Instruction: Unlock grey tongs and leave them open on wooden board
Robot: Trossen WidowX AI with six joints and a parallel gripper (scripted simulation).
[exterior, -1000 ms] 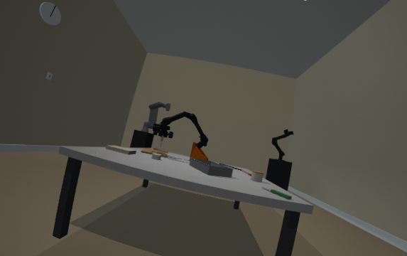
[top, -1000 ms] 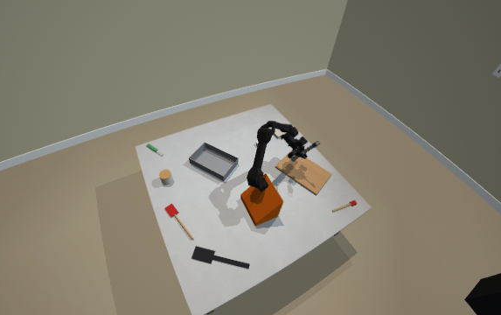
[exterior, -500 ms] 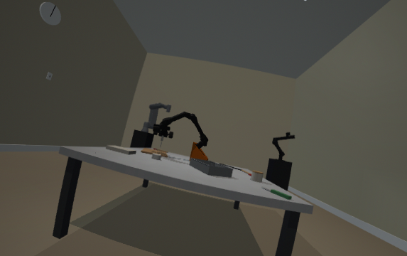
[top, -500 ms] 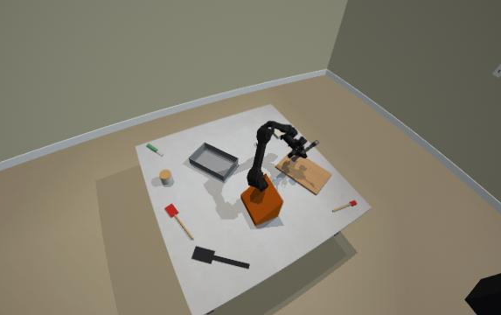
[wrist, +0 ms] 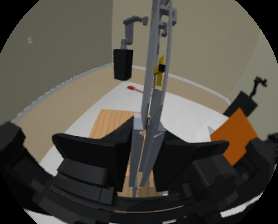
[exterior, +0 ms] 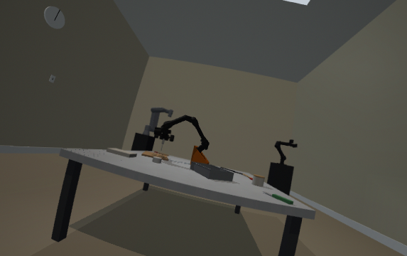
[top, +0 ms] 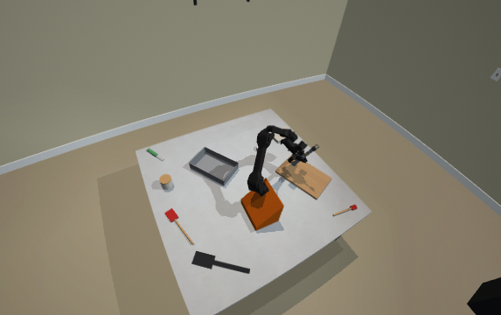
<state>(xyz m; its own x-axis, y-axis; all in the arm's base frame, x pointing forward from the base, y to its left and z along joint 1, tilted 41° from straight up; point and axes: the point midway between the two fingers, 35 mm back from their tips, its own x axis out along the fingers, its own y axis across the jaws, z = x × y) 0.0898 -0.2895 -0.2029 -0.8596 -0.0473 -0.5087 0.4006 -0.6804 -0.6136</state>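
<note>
Now: the wooden board 10 mm ahead of my gripper tip, 40 mm to the right of it and 170 mm below it. Also, from my gripper tip: beige slab (450 mm ahead, 110 mm to the right, 170 mm below); then red-tipped brush (370 mm behind, 160 mm to the right, 180 mm below); then white puck (370 mm ahead, 140 mm to the left, 160 mm below).
</note>
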